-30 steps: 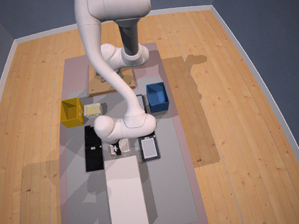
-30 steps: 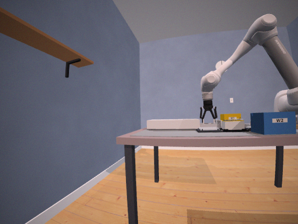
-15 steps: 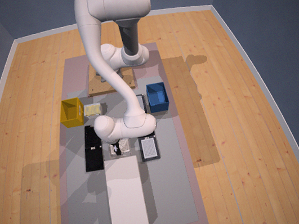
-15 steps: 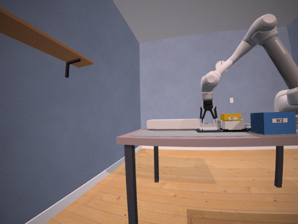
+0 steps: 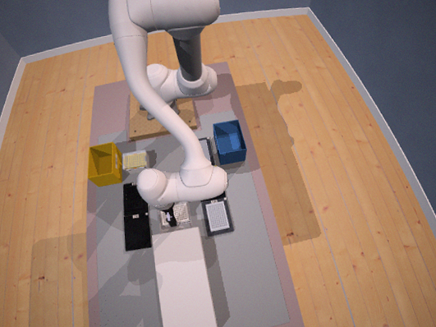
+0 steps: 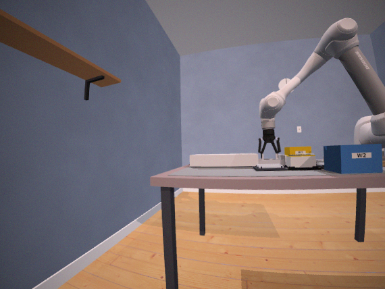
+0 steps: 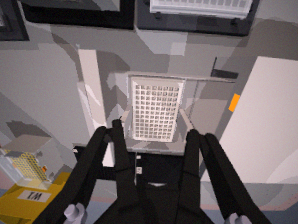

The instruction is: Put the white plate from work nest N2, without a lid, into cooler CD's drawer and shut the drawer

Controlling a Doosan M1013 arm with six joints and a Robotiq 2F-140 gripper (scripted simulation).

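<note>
Now: the white plate 2 cm below my hand. The rest, counted from my hand: cooler CD: 17 cm ahead, 1 cm below; drawer: 4 cm ahead, 2 cm below; black nest N2: 5 cm ahead, 19 cm to the right, 4 cm below.
</note>
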